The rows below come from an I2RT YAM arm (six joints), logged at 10 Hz.
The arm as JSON. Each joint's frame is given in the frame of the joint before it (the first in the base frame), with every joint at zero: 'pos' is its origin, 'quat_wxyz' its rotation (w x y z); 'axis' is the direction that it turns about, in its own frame. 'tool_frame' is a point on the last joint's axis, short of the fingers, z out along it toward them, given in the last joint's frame.
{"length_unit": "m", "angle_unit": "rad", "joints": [
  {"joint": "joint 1", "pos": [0.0, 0.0, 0.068], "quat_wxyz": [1.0, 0.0, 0.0, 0.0], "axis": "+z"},
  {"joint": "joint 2", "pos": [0.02, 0.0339, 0.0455], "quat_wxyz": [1.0, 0.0, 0.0, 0.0], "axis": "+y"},
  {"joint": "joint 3", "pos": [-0.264, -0.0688, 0.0], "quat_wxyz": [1.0, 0.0, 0.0, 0.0], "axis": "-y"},
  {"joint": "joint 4", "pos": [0.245, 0.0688, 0.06], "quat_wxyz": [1.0, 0.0, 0.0, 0.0], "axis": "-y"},
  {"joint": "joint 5", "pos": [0.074, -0.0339, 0.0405], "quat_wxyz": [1.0, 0.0, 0.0, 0.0], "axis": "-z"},
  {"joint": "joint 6", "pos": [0.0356, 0.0, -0.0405], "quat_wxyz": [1.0, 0.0, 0.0, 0.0], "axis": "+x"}
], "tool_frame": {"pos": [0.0, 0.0, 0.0], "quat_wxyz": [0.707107, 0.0, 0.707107, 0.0]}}
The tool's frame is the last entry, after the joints.
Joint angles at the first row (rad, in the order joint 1, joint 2, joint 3, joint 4, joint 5, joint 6):
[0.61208 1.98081 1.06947 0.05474 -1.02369 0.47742]
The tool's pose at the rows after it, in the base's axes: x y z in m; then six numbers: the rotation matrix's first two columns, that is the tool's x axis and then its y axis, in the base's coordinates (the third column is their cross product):
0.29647, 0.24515, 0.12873, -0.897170, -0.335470, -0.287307, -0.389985, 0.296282, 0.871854
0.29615, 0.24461, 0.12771, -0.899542, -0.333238, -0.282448, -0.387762, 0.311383, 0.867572
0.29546, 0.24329, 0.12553, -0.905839, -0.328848, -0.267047, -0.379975, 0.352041, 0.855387
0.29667, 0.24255, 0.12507, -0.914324, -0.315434, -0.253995, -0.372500, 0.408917, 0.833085
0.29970, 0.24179, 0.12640, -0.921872, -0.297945, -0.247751, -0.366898, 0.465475, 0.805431
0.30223, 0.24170, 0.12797, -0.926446, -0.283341, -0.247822, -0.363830, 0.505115, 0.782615
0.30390, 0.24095, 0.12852, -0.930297, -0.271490, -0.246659, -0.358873, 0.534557, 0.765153
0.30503, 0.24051, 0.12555, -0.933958, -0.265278, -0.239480, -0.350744, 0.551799, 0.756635
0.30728, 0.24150, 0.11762, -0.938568, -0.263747, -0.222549, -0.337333, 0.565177, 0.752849
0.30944, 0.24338, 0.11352, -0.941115, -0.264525, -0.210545, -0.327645, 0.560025, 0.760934
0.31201, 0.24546, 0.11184, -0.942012, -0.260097, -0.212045, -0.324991, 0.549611, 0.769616
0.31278, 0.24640, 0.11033, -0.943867, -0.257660, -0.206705, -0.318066, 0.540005, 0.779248
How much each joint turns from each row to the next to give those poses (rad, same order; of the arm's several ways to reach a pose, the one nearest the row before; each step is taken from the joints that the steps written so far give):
[0.00001 0.00000 -0.00002 0.00041 0.00573 -0.00075]
[-0.00001 -0.00001 0.00001 -0.01185 0.01334 -0.00422]
[-0.00001 0.00002 0.00344 -0.03815 0.03471 -0.01183]
[-0.00038 -0.00002 0.01372 -0.04730 0.05532 -0.00800]
[-0.00268 0.00002 0.02062 -0.04731 0.05912 -0.00650]
[-0.00112 0.00000 0.01601 -0.02897 0.04541 -0.00150]
[-0.00191 -0.00001 0.00879 -0.01910 0.03319 -0.00001]
[-0.00154 0.00877 0.00344 -0.00574 0.01601 0.00152]
[-0.00076 0.02749 0.00914 -0.00035 0.00649 0.00191]
[0.00002 0.01981 0.01068 0.00534 -0.01220 0.00688]
[-0.00003 0.01298 0.00763 0.01944 -0.01031 0.01142]
[0.00003 0.00726 0.00076 0.01415 -0.01296 0.01147]

